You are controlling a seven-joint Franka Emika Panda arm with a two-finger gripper.
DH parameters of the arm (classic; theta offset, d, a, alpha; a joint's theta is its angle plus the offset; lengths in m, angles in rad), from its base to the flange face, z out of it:
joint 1: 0 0.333 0 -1.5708
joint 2: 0 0 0 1.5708
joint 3: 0 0.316 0.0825 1.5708
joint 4: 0 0 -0.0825 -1.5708
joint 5: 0 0.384 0 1.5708
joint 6: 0 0 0.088 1.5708
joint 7: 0 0.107 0 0
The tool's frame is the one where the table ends.
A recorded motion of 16 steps. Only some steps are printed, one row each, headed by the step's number.
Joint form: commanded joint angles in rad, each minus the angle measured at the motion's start. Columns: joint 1, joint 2, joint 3, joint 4, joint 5, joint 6, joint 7.
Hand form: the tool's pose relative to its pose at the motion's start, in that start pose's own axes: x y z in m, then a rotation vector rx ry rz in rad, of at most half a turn. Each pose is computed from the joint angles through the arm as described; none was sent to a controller.
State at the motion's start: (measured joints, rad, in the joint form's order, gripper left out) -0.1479 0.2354 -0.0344 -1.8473 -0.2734 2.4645 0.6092
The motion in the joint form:
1: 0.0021 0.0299 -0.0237 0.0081 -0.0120 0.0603 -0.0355
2: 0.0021 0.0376 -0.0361 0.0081 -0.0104 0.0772 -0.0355
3: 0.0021 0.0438 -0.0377 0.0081 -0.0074 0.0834 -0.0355
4: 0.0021 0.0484 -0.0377 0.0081 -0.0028 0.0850 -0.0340
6: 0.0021 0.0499 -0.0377 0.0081 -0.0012 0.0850 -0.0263
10: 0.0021 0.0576 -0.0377 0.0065 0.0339 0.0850 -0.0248
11: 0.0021 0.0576 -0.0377 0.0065 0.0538 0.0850 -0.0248
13: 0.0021 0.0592 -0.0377 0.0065 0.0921 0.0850 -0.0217
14: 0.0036 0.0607 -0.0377 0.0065 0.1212 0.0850 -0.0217
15: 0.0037 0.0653 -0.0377 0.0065 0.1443 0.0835 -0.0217
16: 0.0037 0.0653 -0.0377 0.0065 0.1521 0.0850 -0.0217
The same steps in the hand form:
1: 0.0071 0.0062 0.0125 0.0050 0.0370 -0.0331
2: 0.0098 0.0118 0.0170 0.0043 0.0450 -0.0241
3: 0.0094 0.0121 0.0205 0.0057 0.0438 -0.0217
4: 0.0086 0.0119 0.0232 0.0070 0.0396 -0.0173
6: 0.0083 0.0118 0.0242 0.0074 0.0377 -0.0086
10: 0.0064 0.0121 0.0296 0.0205 0.0184 0.0200
11: 0.0065 0.0123 0.0297 0.0300 0.0121 0.0364
13: 0.0064 0.0127 0.0307 0.0475 -0.0013 0.0707
14: 0.0060 0.0120 0.0315 0.0613 -0.0118 0.0930
15: 0.0049 0.0121 0.0345 0.0694 -0.0243 0.1112
16: 0.0051 0.0122 0.0344 0.0739 -0.0255 0.1177

